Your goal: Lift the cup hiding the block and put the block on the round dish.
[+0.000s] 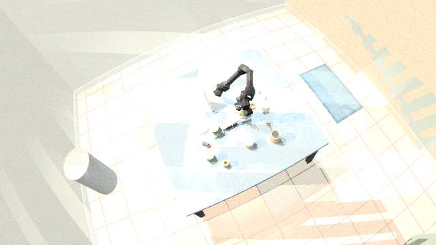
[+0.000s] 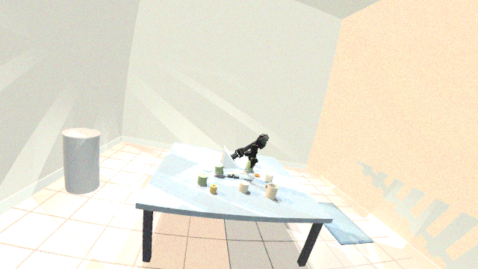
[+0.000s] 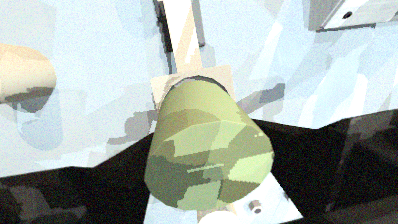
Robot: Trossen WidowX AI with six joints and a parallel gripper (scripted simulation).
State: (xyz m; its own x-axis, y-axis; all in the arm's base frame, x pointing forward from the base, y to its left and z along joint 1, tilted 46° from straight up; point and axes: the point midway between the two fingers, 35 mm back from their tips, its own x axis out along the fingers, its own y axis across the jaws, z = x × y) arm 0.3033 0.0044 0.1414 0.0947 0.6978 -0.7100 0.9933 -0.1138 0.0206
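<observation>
Now: gripper tip 7 cm past the orange ring, 12 cm to the right of it and 11 cm above it. Round my gripper tip: red toy car: 5 cm ahead, 39 cm to the right, 10 cm below; then balance beam: 13 cm to the right, 8 cm below; then round dish: 10 cm behind, 35 cm to the right, 11 cm below.
</observation>
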